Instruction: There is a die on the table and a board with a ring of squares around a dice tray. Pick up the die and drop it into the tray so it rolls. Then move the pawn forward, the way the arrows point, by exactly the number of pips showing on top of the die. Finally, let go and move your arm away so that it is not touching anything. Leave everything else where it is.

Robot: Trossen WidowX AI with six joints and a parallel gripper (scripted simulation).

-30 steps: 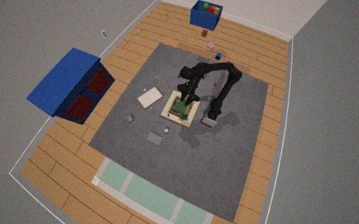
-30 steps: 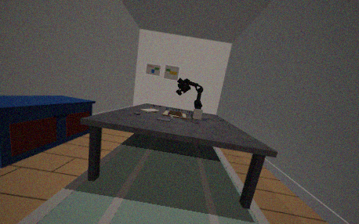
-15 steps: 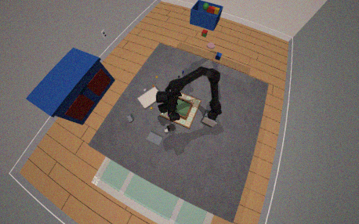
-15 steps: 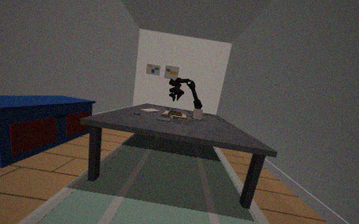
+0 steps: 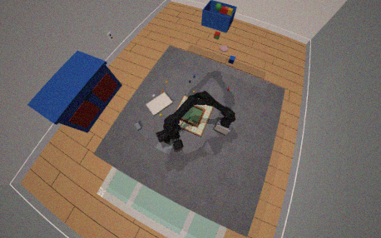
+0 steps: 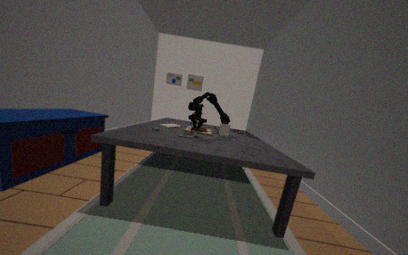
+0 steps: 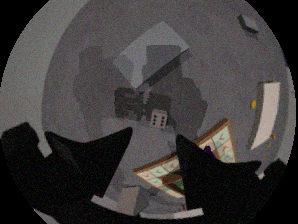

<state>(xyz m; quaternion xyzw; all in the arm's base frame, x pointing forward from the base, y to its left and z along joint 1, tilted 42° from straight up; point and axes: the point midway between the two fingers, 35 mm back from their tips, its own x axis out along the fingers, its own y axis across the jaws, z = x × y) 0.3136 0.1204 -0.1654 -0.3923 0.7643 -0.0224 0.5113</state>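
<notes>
My gripper tip is 10 mm short of the white die and 50 mm above it. From my gripper tip the other things lie so: purple pawn 30 mm ahead, 130 mm to the right, 30 mm below; white sheet 250 mm ahead, 250 mm to the right, 50 mm below.
</notes>
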